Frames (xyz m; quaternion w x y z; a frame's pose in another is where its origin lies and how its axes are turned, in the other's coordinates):
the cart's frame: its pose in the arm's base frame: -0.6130 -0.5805 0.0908 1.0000 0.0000 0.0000 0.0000
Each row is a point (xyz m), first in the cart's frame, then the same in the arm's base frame.
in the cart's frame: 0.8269 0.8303 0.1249
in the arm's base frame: 0.2139 0.2498 0.2157
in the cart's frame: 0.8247 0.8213 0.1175
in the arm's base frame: 0.2117 0.2408 0.2083
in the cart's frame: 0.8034 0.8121 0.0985
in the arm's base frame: 0.1904 0.2316 0.1893
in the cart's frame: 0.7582 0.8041 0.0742
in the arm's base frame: 0.1452 0.2236 0.1650
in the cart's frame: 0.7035 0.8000 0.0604
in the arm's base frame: 0.0905 0.2195 0.1512
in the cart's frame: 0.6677 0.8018 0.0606
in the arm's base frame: 0.0547 0.2213 0.1514
